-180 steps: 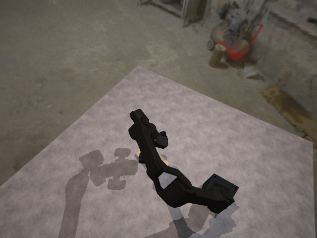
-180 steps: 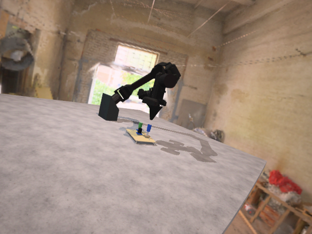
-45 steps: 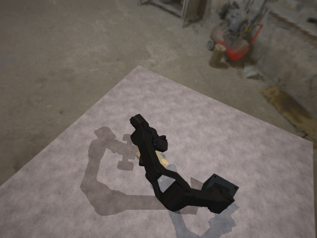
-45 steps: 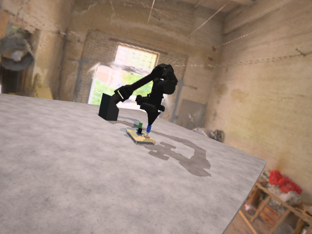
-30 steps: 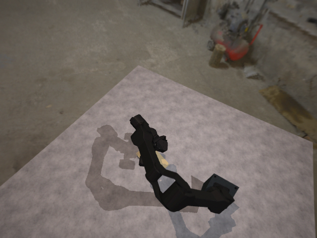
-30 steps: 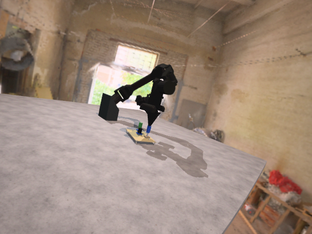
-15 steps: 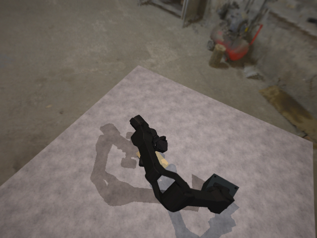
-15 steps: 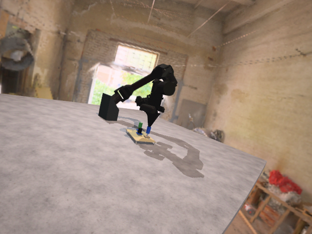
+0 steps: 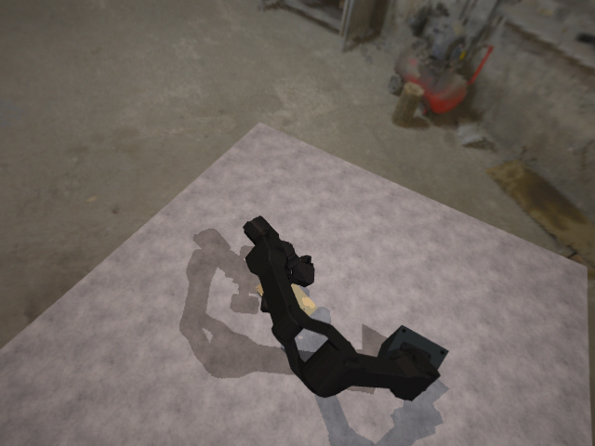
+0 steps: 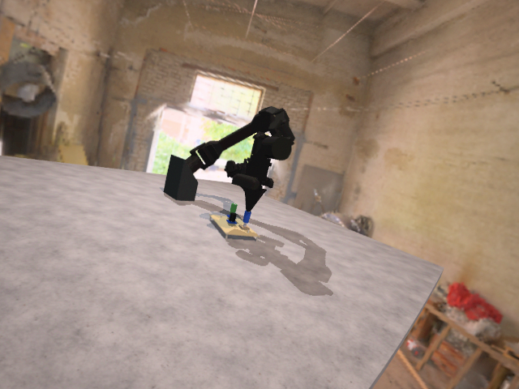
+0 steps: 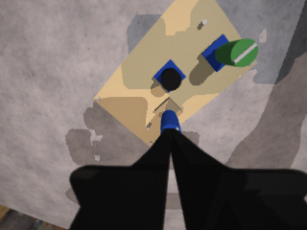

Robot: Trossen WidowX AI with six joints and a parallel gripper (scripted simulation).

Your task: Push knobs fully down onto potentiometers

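My gripper tip is now 1 cm above the blue knob. The rest, counted from my gripper tip: potentiometer (8 cm behind, 2 cm to the left, 3 cm below).
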